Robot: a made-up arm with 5 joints.
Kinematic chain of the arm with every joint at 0, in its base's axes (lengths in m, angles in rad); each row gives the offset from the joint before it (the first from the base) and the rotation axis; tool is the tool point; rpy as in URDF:
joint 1: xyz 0.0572 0 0.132 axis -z
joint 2: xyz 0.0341 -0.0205 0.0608 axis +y
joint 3: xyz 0.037 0 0.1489 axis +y
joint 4: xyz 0.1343 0 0.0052 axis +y
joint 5: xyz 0.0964 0.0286 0 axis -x
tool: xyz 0 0 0 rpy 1.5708 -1.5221 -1.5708
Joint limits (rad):
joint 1: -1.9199..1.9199
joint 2: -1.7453..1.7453
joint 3: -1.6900..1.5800
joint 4: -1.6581..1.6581
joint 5: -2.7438..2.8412
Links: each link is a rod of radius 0.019 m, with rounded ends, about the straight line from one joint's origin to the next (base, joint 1, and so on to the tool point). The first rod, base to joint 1, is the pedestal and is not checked.
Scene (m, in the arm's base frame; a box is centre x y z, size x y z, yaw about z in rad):
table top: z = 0
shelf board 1: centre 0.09 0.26 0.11 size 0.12 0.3 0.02 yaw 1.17
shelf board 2: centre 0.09 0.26 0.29 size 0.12 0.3 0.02 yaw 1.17
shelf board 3: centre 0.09 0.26 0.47 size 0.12 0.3 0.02 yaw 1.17
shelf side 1: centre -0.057 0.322 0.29 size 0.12 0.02 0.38 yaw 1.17
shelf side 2: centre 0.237 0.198 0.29 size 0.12 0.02 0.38 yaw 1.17
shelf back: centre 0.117 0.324 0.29 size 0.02 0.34 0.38 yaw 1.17
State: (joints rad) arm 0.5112 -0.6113 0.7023 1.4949 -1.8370
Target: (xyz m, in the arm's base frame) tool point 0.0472 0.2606 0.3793
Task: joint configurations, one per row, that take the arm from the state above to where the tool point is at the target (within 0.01 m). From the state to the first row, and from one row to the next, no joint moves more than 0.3 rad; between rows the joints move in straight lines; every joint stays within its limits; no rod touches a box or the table.
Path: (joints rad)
1: 0.2197 -0.6953 0.6287 1.5275 -1.8466
2: -0.0718 -0.7793 0.5552 1.5602 -1.8561
3: -0.3632 -0.8632 0.4816 1.5928 -1.8657
4: -0.6547 -0.9472 0.4081 1.6255 -1.8753
5: -0.9462 -1.0312 0.3345 1.6581 -1.8848
6: -1.1042 -0.8132 0.1864 1.4149 -1.8729
7: -1.2621 -0.5952 0.0383 1.1717 -1.8609
8: -1.4201 -0.3772 -0.1099 0.9286 -1.8490
9: -1.5781 -0.1591 -0.2580 0.6854 -1.8370

